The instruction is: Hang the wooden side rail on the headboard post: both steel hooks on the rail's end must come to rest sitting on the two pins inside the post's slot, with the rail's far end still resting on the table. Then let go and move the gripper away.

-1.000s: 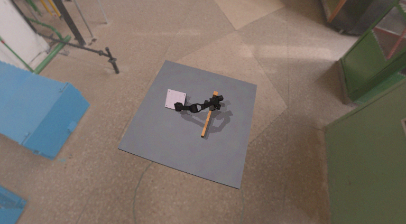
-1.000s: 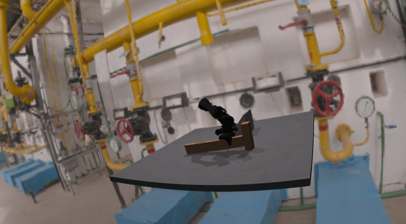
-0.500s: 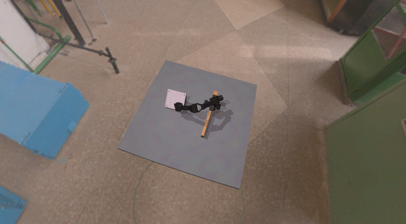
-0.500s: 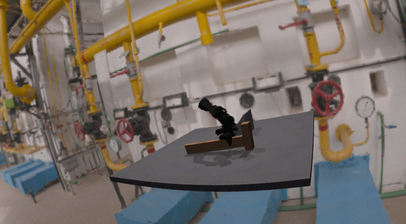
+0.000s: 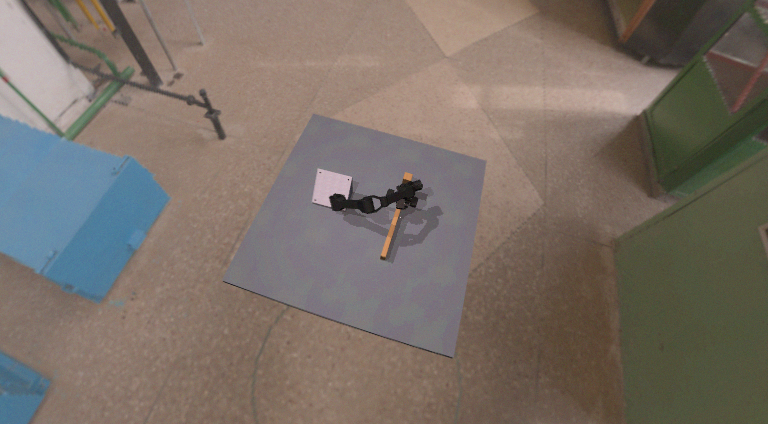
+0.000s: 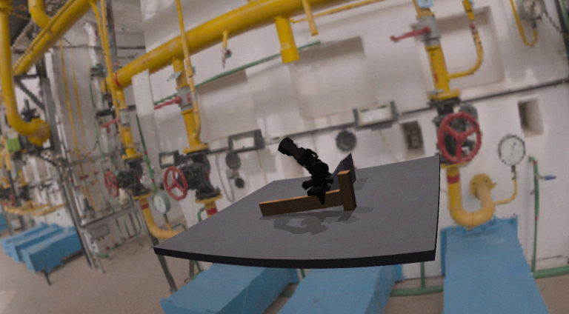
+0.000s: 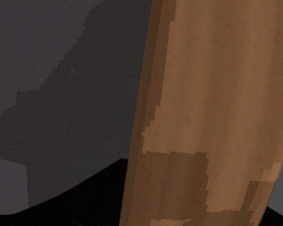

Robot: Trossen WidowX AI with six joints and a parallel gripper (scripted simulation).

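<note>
Now: gripper tip 10 mm short of the headboard post, 120 mm to the right of it and 40 mm below it.
</note>
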